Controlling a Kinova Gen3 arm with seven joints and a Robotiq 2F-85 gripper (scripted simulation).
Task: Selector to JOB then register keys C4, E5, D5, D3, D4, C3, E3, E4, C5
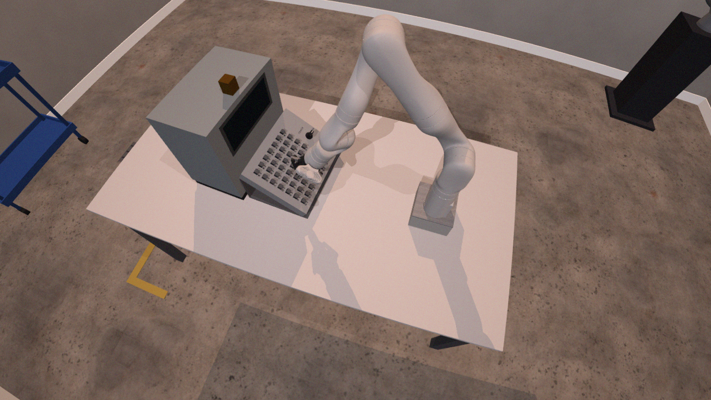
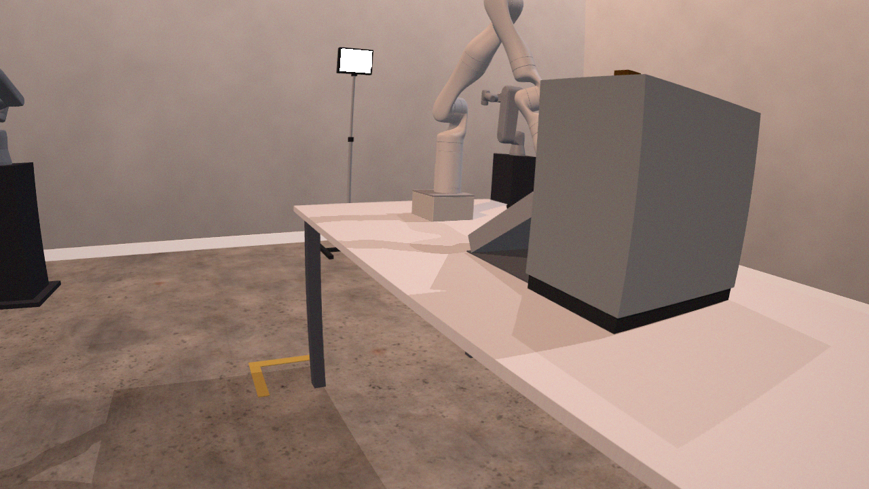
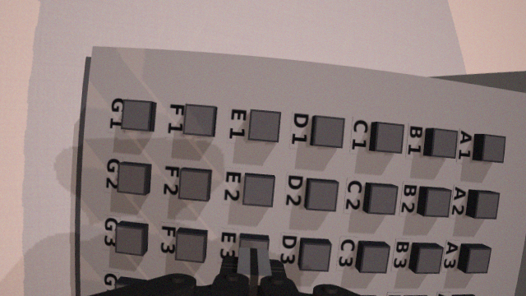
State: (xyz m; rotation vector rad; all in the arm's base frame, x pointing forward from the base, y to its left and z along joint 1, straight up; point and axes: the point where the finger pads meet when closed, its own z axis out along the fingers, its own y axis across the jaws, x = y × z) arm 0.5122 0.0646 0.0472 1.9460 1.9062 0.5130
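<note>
Now: hand 5 cm short of the key D3 and 2 cm above it. From my hand the other things lie so: key E5 (2 cm ahead, 7 cm to the right, 4 cm below); then key C3 (8 cm ahead); then key E3 (2 cm ahead, 4 cm below).
</note>
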